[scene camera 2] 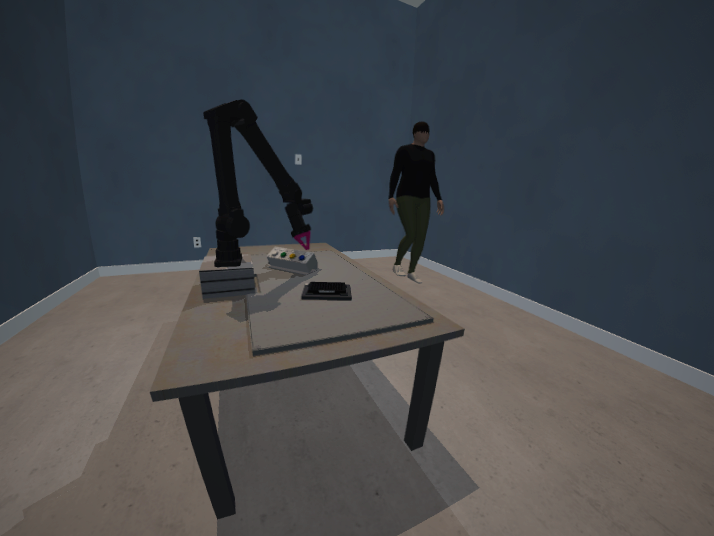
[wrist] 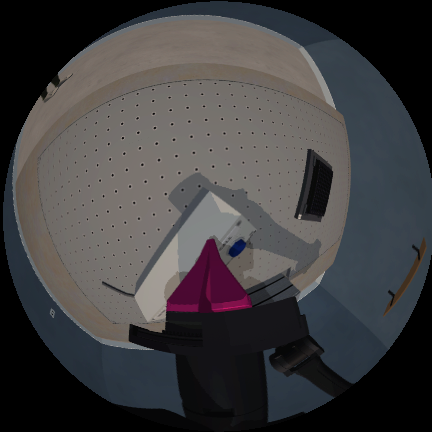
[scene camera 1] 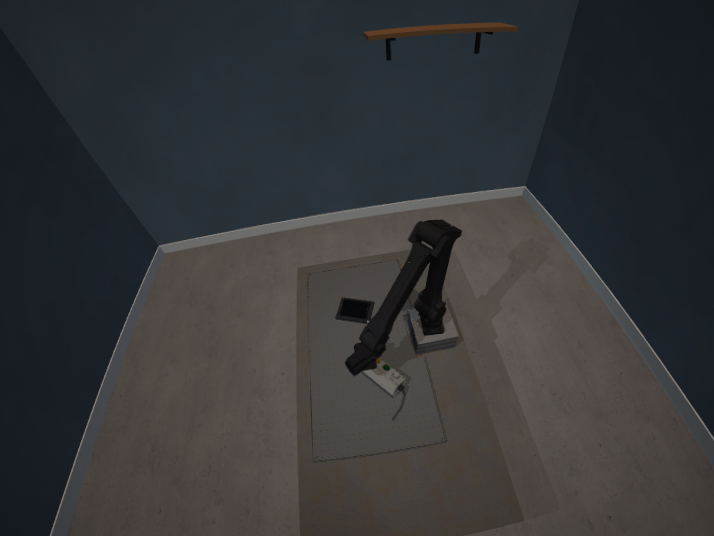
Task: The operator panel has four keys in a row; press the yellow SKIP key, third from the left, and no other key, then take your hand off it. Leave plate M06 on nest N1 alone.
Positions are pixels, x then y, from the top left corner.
Labels:
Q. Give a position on a black tray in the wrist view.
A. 320,184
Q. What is my gripper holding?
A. Nothing.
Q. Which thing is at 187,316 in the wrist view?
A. My gripper.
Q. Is my gripper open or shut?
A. Shut.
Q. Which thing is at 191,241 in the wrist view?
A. A white button box.

